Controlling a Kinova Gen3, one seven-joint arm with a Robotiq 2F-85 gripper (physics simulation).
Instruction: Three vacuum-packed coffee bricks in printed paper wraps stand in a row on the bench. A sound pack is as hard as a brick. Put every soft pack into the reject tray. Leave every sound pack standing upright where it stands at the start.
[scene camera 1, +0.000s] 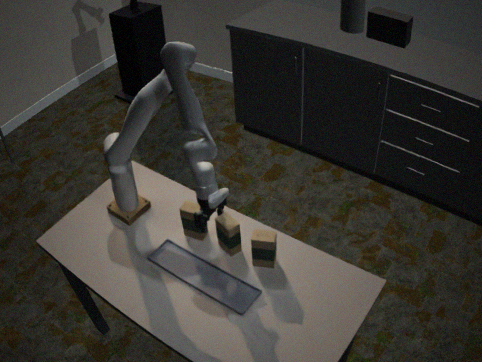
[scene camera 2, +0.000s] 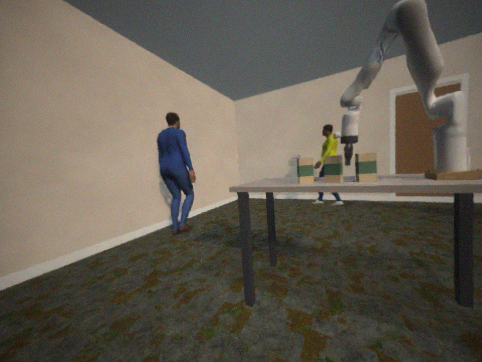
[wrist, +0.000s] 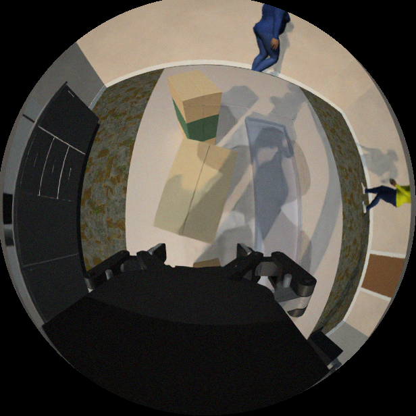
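Note:
You'd see the gripper (wrist: 200, 251) here, and there's a coffee pack (scene camera 1: 263, 243), plus another coffee pack (scene camera 1: 228, 229).

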